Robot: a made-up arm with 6 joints.
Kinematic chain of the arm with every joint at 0, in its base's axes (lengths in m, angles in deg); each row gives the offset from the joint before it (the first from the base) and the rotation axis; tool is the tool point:
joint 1: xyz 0 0 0.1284 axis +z
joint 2: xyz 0 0 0 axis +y
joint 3: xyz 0 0 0.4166 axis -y
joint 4: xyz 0 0 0 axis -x
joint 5: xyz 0.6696 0 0 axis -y
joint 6: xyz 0 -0.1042 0 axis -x
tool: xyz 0 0 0
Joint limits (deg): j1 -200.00..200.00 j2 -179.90..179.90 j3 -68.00..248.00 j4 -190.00..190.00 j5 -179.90..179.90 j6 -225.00..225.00
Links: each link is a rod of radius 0.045 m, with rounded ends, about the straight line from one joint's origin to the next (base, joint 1, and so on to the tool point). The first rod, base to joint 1, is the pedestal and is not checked.
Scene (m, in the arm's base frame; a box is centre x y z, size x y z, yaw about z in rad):
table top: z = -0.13
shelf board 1: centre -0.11 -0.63 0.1 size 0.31 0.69 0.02 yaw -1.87
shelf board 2: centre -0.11 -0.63 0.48 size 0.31 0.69 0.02 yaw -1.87
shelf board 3: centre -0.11 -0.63 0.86 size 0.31 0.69 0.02 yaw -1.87
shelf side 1: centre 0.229 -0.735 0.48 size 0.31 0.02 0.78 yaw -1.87
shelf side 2: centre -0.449 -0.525 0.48 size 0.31 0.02 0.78 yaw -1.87
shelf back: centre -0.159 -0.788 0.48 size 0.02 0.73 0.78 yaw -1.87
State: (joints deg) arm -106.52 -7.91 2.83 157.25 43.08 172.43
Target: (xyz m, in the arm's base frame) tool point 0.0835 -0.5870 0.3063
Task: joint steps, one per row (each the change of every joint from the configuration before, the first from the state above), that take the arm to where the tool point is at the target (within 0.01 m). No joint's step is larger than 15 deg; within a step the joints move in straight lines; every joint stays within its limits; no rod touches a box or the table.
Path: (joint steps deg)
1: 0.08 -13.67 -9.27 1.14 0.00 0.00
2: 0.07 -13.66 -9.27 1.14 0.00 0.00
3: 0.08 -13.67 -9.27 1.14 0.00 0.00
4: 11.77 4.61 -14.54 2.91 0.00 0.00
5: 11.78 4.61 -14.55 2.91 0.00 0.00
6: -2.94 11.27 8.29 -1.27 0.00 0.00
7: -2.94 11.27 8.29 -1.27 0.00 0.00
8: -2.94 11.27 8.29 -1.27 0.00 0.00

